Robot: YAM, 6 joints.
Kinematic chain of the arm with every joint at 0, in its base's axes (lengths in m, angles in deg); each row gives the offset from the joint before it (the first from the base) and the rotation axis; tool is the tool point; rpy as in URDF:
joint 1: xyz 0 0 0.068 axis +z
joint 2: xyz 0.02 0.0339 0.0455 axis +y
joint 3: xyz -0.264 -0.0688 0 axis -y
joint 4: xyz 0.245 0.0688 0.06 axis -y
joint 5: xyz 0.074 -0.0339 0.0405 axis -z
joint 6: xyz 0.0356 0 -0.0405 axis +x
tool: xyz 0 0 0 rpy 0 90 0
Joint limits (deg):
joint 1: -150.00..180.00
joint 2: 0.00..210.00
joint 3: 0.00..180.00
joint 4: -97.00..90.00
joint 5: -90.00..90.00
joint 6: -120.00..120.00
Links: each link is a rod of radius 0.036 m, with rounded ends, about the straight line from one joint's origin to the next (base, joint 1, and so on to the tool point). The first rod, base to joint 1, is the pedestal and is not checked.
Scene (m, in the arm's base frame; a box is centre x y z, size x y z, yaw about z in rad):
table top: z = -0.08
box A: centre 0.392 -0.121 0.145 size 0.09 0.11 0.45 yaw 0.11
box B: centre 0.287 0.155 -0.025 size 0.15 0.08 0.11 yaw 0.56
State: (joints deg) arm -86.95 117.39 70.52 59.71 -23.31 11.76
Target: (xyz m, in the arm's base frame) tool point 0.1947 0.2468 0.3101
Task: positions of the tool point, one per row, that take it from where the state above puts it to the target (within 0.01 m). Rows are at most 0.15 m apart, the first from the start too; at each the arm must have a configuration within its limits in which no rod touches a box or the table.
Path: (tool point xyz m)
1: 0.1132 -0.3802 0.2521
2: 0.1589 -0.2925 0.2564
3: 0.1753 -0.2039 0.2463
4: 0.1669 -0.1244 0.2221
5: 0.2096 -0.0846 0.2391
6: 0.2419 -0.0308 0.2552
7: 0.2595 0.0340 0.2704
8: 0.2587 0.1056 0.2846
9: 0.2373 0.1786 0.2979
10: 0.1947 0.2468 0.3101

